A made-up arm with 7 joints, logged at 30 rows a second.
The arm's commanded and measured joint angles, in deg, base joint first. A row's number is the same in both.
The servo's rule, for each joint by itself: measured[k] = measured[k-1] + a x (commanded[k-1-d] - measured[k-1]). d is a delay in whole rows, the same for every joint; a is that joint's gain. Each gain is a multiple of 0.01, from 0.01 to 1. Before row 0 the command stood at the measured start. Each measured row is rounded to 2 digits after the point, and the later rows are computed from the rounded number. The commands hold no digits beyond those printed.
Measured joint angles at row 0: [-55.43 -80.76 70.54 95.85 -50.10 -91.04 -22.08]
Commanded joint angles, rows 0 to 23: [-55.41 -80.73 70.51 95.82 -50.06 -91.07 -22.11]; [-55.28 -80.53 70.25 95.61 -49.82 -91.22 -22.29]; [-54.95 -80.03 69.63 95.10 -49.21 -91.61 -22.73]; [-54.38 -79.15 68.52 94.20 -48.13 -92.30 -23.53]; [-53.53 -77.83 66.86 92.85 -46.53 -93.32 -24.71]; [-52.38 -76.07 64.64 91.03 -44.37 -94.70 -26.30]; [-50.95 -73.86 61.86 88.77 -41.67 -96.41 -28.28]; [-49.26 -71.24 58.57 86.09 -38.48 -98.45 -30.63]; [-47.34 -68.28 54.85 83.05 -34.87 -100.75 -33.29]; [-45.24 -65.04 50.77 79.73 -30.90 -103.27 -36.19]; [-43.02 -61.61 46.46 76.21 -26.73 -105.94 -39.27]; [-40.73 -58.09 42.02 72.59 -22.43 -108.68 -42.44]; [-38.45 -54.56 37.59 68.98 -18.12 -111.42 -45.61]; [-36.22 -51.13 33.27 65.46 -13.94 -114.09 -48.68]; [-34.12 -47.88 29.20 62.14 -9.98 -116.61 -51.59]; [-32.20 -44.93 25.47 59.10 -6.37 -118.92 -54.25]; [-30.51 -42.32 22.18 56.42 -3.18 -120.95 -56.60]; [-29.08 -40.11 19.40 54.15 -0.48 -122.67 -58.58]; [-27.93 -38.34 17.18 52.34 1.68 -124.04 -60.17]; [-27.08 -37.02 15.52 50.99 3.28 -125.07 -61.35]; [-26.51 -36.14 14.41 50.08 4.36 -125.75 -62.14]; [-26.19 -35.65 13.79 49.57 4.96 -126.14 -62.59]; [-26.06 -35.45 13.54 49.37 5.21 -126.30 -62.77]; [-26.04 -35.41 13.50 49.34 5.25 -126.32 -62.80]
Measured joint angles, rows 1 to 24: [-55.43 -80.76 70.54 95.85 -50.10 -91.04 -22.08]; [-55.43 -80.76 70.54 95.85 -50.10 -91.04 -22.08]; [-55.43 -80.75 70.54 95.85 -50.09 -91.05 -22.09]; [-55.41 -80.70 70.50 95.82 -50.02 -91.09 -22.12]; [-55.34 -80.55 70.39 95.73 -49.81 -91.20 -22.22]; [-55.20 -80.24 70.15 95.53 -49.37 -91.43 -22.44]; [-54.95 -79.71 69.72 95.18 -48.63 -91.83 -22.83]; [-54.56 -78.91 69.06 94.64 -47.52 -92.43 -23.42]; [-54.02 -77.80 68.12 93.88 -46.00 -93.27 -24.25]; [-53.31 -76.36 66.88 92.87 -44.04 -94.36 -25.33]; [-52.41 -74.58 65.32 91.59 -41.66 -95.70 -26.68]; [-51.33 -72.48 63.43 90.05 -38.86 -97.29 -28.30]; [-50.08 -70.09 61.22 88.25 -35.71 -99.11 -30.16]; [-48.68 -67.45 58.72 86.21 -32.26 -101.12 -32.25]; [-47.15 -64.61 55.97 83.97 -28.58 -103.28 -34.52]; [-45.51 -61.64 53.02 81.56 -24.77 -105.55 -36.93]; [-43.80 -58.61 49.92 79.04 -20.92 -107.87 -39.42]; [-42.06 -55.60 46.74 76.45 -17.14 -110.19 -41.94]; [-40.33 -52.68 43.55 73.85 -13.51 -112.45 -44.43]; [-38.64 -49.91 40.41 71.29 -10.12 -114.60 -46.84]; [-37.03 -47.36 37.39 68.83 -7.05 -116.58 -49.11]; [-35.54 -45.09 34.55 66.51 -4.36 -118.36 -51.19]; [-34.19 -43.12 31.93 64.37 -2.09 -119.91 -53.05]; [-32.99 -41.48 29.57 62.45 -0.26 -121.22 -54.67]
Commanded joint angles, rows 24 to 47: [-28.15 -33.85 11.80 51.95 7.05 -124.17 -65.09]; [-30.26 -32.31 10.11 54.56 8.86 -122.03 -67.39]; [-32.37 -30.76 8.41 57.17 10.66 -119.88 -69.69]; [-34.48 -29.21 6.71 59.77 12.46 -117.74 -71.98]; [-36.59 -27.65 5.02 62.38 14.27 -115.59 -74.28]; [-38.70 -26.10 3.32 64.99 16.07 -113.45 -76.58]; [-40.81 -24.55 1.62 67.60 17.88 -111.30 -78.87]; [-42.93 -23.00 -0.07 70.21 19.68 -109.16 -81.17]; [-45.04 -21.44 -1.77 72.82 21.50 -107.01 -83.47]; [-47.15 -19.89 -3.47 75.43 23.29 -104.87 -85.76]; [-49.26 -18.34 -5.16 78.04 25.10 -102.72 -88.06]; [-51.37 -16.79 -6.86 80.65 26.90 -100.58 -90.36]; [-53.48 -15.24 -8.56 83.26 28.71 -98.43 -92.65]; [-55.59 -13.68 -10.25 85.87 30.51 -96.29 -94.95]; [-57.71 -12.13 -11.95 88.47 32.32 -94.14 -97.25]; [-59.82 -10.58 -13.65 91.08 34.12 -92.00 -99.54]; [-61.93 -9.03 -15.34 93.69 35.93 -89.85 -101.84]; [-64.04 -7.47 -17.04 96.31 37.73 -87.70 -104.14]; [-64.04 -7.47 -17.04 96.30 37.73 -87.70 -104.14]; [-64.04 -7.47 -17.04 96.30 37.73 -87.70 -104.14]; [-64.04 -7.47 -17.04 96.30 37.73 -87.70 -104.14]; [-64.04 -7.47 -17.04 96.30 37.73 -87.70 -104.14]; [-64.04 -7.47 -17.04 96.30 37.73 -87.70 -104.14]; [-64.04 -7.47 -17.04 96.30 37.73 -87.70 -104.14]
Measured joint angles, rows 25 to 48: [-31.95 -40.15 27.49 60.75 1.16 -122.29 -56.05]; [-31.06 -39.11 25.67 59.27 2.22 -123.14 -57.20]; [-30.62 -37.95 23.87 58.32 3.48 -123.36 -58.54]; [-30.57 -36.71 22.08 57.83 4.88 -123.08 -60.04]; [-30.84 -35.40 20.30 57.74 6.38 -122.41 -61.68]; [-31.39 -34.04 18.53 58.00 7.96 -121.43 -63.43]; [-32.17 -32.63 16.77 58.57 9.60 -120.20 -65.27]; [-33.15 -31.19 15.02 59.40 11.28 -118.78 -67.19]; [-34.30 -29.73 13.28 60.47 13.00 -117.21 -69.18]; [-35.59 -28.25 11.54 61.74 14.74 -115.52 -71.22]; [-37.01 -26.75 9.81 63.18 16.50 -113.73 -73.30]; [-38.53 -25.24 8.08 64.77 18.27 -111.87 -75.42]; [-40.14 -23.72 6.36 66.50 20.05 -109.95 -77.57]; [-41.82 -22.20 4.64 68.34 21.83 -107.98 -79.74]; [-43.57 -20.67 2.92 70.28 23.62 -105.97 -81.93]; [-45.37 -19.13 1.21 72.31 25.41 -103.94 -84.14]; [-47.22 -17.59 -0.50 74.41 27.21 -101.88 -86.37]; [-49.11 -16.05 -2.21 76.58 29.01 -99.81 -88.61]; [-51.03 -14.51 -3.92 78.80 30.81 -97.72 -90.86]; [-52.98 -12.96 -5.63 81.08 32.61 -95.62 -93.12]; [-54.64 -11.75 -7.11 83.06 33.94 -93.96 -94.99]; [-56.05 -10.81 -8.40 84.78 34.93 -92.65 -96.55]; [-57.25 -10.08 -9.52 86.28 35.66 -91.61 -97.84]; [-58.27 -9.51 -10.50 87.58 36.20 -90.79 -98.91]
